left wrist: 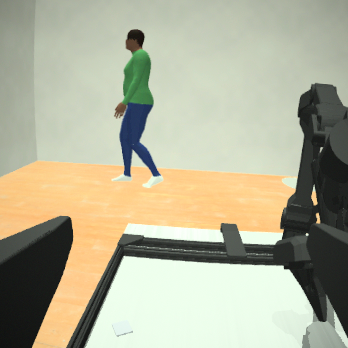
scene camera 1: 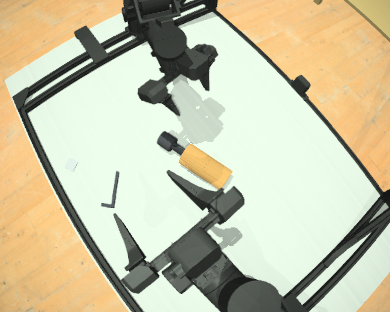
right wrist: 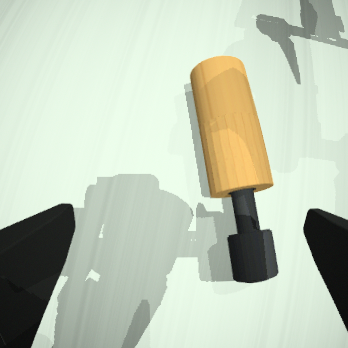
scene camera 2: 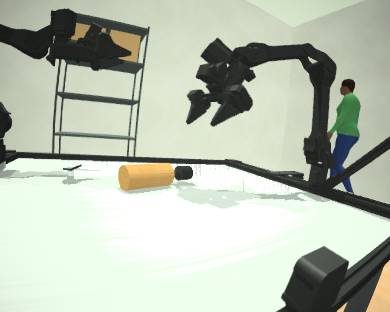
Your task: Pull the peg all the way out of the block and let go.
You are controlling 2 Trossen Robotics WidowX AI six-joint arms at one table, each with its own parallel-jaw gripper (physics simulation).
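Frame: origin at the left arm's base, x ahead, y left, z up, level; centimetres.
Seen in the pictures: left gripper, fingertip midpoint: (left wrist: pixel 194 233) (scene camera 1: pixel 140 192) (scene camera 2: pixel 127 58); right gripper, fingertip midpoint: (scene camera 1: pixel 193 102) (right wrist: pixel 193 218) (scene camera 2: pixel 198 124); right arm's base, origin of the base link: (scene camera 1: pixel 137 28) (scene camera 2: pixel 316 184).
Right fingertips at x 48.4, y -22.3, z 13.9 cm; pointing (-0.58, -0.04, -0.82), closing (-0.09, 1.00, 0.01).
A point is followed by its place in that frame.
An orange cylindrical block (scene camera 1: pixel 205 166) {x 38.0, y -17.5, z 3.6 cm} (scene camera 2: pixel 147 176) {x 37.4, y -21.3, z 1.5 cm} (right wrist: pixel 232 125) {x 39.5, y -18.5, z 3.6 cm} lies on its side on the white table. A black peg (scene camera 1: pixel 166 140) {x 49.3, y -15.0, z 2.7 cm} (scene camera 2: pixel 183 173) {x 48.4, y -17.6, z 1.2 cm} (right wrist: pixel 252 255) {x 49.7, y -16.0, z 2.7 cm} with a thick head has its thinner shaft in one end of the block; part of the shaft shows. My right gripper (scene camera 1: pixel 193 102) {x 48.4, y -22.3, z 13.9 cm} (scene camera 2: pixel 200 124) {x 48.4, y -22.3, z 13.9 cm} (right wrist: pixel 193 218) {x 48.4, y -22.3, z 13.9 cm} is open and empty, raised above the table; in its wrist view the peg head appears between the fingers, nearer the right one, without contact. My left gripper (scene camera 1: pixel 142 193) {x 35.0, y 0.1, z 32.4 cm} (scene camera 2: pixel 126 57) {x 35.0, y 0.1, z 32.4 cm} (left wrist: pixel 194 233) {x 35.0, y 0.1, z 32.4 cm} is open and empty, high above the table.
A dark L-shaped tool (scene camera 1: pixel 115 187) (scene camera 2: pixel 73 167) lies left of the block in scene camera 1. A small pale square (scene camera 1: pixel 71 164) {x 62.3, y 7.8, z -1.6 cm} (left wrist: pixel 122 328) {x 62.0, y 7.7, z -1.6 cm} lies farther left. A black box (scene camera 1: pixel 301 84) {x 38.3, y -56.7, z 2.8 cm} (scene camera 2: pixel 317 277) {x 36.3, y -58.7, z 3.1 cm} sits on the dark rail edging the table. A person (scene camera 2: pixel 346 112) (left wrist: pixel 137 77) stands beyond the table.
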